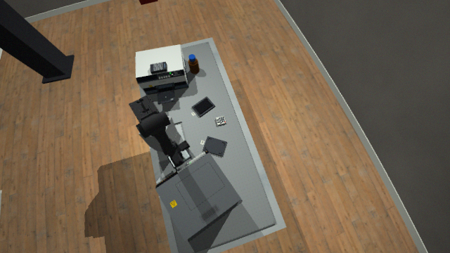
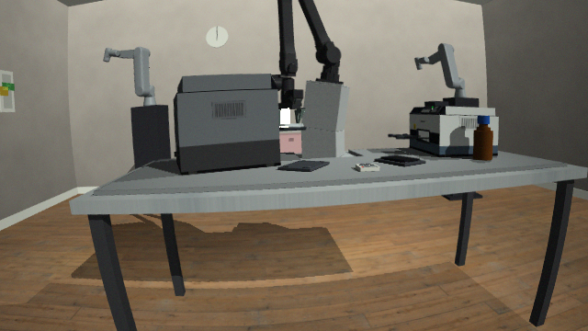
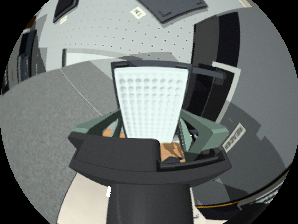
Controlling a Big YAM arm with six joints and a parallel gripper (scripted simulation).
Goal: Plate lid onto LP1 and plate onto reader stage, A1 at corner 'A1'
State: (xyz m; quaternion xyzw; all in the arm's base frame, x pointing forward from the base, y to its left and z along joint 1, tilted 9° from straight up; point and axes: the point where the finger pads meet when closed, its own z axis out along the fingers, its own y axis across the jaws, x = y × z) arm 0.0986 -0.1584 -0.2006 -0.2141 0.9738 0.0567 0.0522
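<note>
The lidded plate is right at my hand. The rest, counted from my hand: brown capped bottle (81 cm to the left, 20 cm ahead, 3 cm below).
</note>
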